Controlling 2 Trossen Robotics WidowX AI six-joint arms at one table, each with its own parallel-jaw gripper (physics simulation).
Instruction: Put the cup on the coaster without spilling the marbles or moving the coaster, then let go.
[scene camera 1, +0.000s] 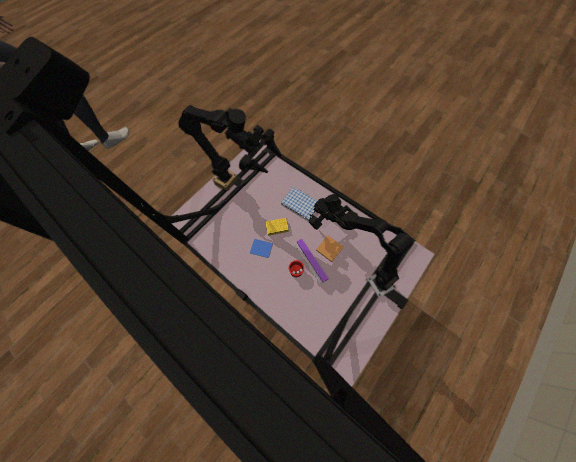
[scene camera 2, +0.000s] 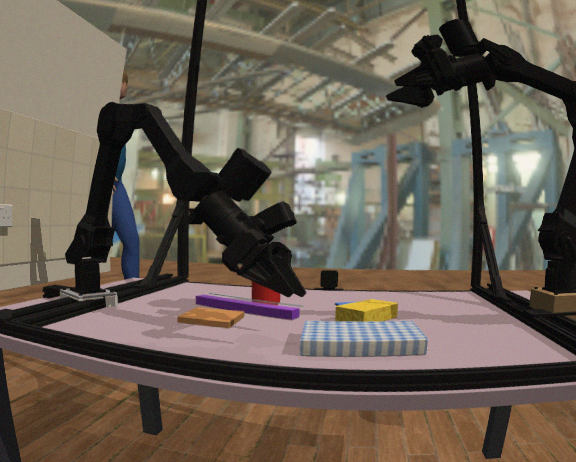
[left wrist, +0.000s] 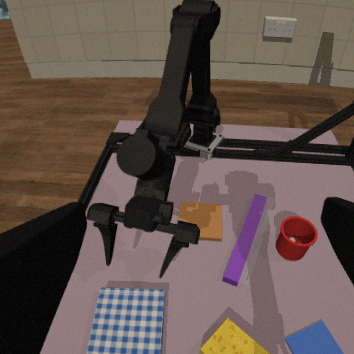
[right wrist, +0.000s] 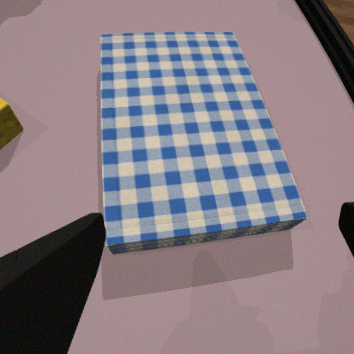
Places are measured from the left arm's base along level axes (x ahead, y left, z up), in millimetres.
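Pixels of known places: left gripper, fingertip midpoint: (scene camera 1: 274, 164) (scene camera 2: 390, 90) (left wrist: 205, 211); right gripper, fingertip midpoint: (scene camera 2: 298, 295) (left wrist: 133, 271) (right wrist: 222, 219); left arm's base, link origin: (scene camera 1: 224, 177) (scene camera 2: 560, 290); right arm's base, link origin: (scene camera 1: 381, 282) (scene camera 2: 87, 290) (left wrist: 202, 138).
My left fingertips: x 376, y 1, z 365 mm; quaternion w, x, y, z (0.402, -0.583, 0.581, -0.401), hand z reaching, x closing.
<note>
For each thing: its top centre in the pictures, then the offset to it from my left fingertips. "pt": a spot on its surface instead.
- red cup, top centre: (left wrist: 298, 230) (scene camera 2: 266, 274) (scene camera 1: 296, 267) dx +239, dy -221, dz -355 mm
- thin blue square, surface spot: (left wrist: 315, 340) (scene camera 1: 265, 250) pt dx +50, dy -217, dz -420 mm
- orange square slab, top centre: (scene camera 2: 211, 314) (left wrist: 199, 218) (scene camera 1: 329, 248) dx +319, dy -32, dz -413 mm
- purple bar, top centre: (scene camera 2: 246, 300) (left wrist: 251, 232) (scene camera 1: 310, 260) dx +271, dy -141, dz -403 mm
- thin clear strip, surface spot: (left wrist: 257, 250) pt dx +226, dy -144, dz -403 mm
- yellow sponge, top centre: (scene camera 2: 368, 304) (scene camera 1: 276, 225) dx +29, dy -79, dz -394 mm
- blue-and-white checked block, top centre: (right wrist: 187, 106) (scene camera 2: 362, 330) (left wrist: 124, 338) (scene camera 1: 300, 202) dx +59, dy +106, dz -399 mm
A red cup (scene camera 1: 296, 268) (scene camera 2: 266, 294) (left wrist: 291, 248) stands upright on the table with pale marbles inside, beside the purple bar. A thin blue square (scene camera 1: 261, 248) (left wrist: 315, 340) and an orange square slab (scene camera 1: 330, 248) (scene camera 2: 210, 318) (left wrist: 212, 230) lie flat; which is the coaster cannot be told. Neither touches the cup. My right gripper (scene camera 2: 301, 294) (left wrist: 133, 271) (right wrist: 222, 219) is open and empty, pointing down near the checked cloth block, away from the cup. My left gripper (scene camera 2: 392, 90) (left wrist: 205, 211) is open and empty, high above the table at its own side.
A purple bar (scene camera 1: 312, 261) (scene camera 2: 247, 306) (left wrist: 245, 240) lies between cup and orange slab, with a thin clear strip (left wrist: 258, 250) alongside. A yellow sponge (scene camera 1: 277, 226) (scene camera 2: 366, 312) lies near the blue square. A blue-and-white checked block (scene camera 1: 298, 201) (scene camera 2: 363, 340) (right wrist: 190, 135) lies near the table edge.
</note>
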